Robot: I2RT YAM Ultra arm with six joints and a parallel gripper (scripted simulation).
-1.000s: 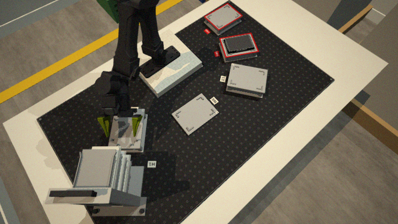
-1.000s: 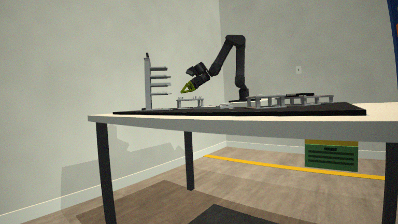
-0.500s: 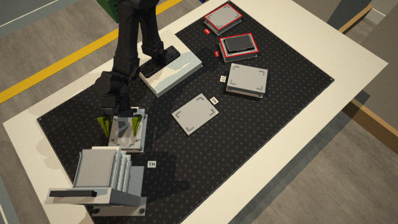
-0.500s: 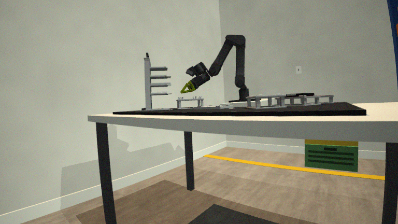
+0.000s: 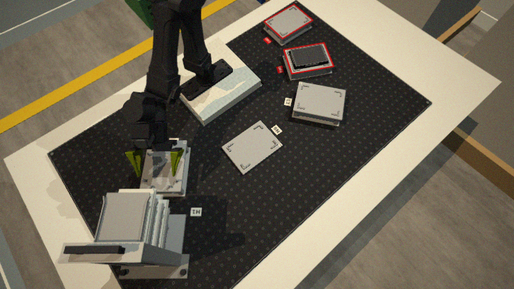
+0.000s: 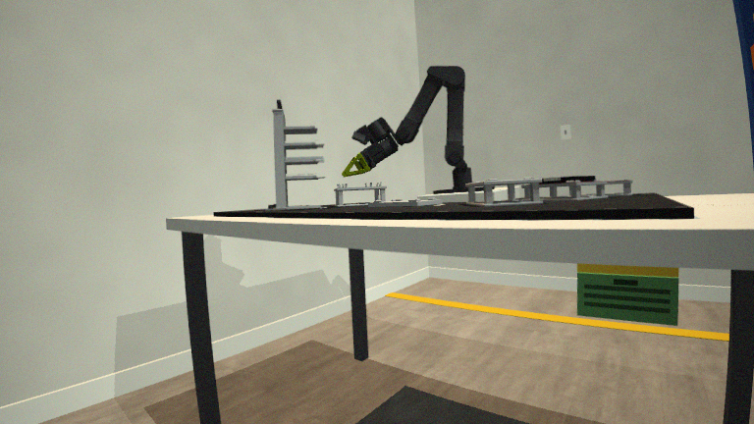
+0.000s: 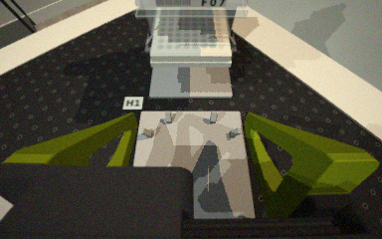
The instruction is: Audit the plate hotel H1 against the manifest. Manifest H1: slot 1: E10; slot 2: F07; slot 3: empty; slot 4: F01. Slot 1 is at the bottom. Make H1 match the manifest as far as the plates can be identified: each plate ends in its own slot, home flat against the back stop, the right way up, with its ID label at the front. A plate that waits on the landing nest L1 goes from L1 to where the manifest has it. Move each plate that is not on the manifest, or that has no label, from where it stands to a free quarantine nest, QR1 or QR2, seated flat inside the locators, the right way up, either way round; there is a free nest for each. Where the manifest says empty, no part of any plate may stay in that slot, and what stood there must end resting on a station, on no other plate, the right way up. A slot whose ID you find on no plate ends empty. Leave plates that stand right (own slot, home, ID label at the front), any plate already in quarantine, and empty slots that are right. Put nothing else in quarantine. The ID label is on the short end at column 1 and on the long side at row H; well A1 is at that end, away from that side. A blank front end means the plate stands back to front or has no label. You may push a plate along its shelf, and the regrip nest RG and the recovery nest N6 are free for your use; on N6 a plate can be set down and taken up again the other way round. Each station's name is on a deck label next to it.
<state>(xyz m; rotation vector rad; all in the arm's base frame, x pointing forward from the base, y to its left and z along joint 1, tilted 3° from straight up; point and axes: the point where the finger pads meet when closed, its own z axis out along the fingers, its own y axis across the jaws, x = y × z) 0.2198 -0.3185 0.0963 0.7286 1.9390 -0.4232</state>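
My gripper is now 5 cm above the regrip nest, 3 cm to the right of it and 3 cm past it. Round my hand: H1 deck label (13 cm ahead, 11 cm below, 2 cm to the left); then white well plate (10 cm ahead, 9 cm to the right); then plate hotel H1 (16 cm ahead, 14 cm to the right, 5 cm above).
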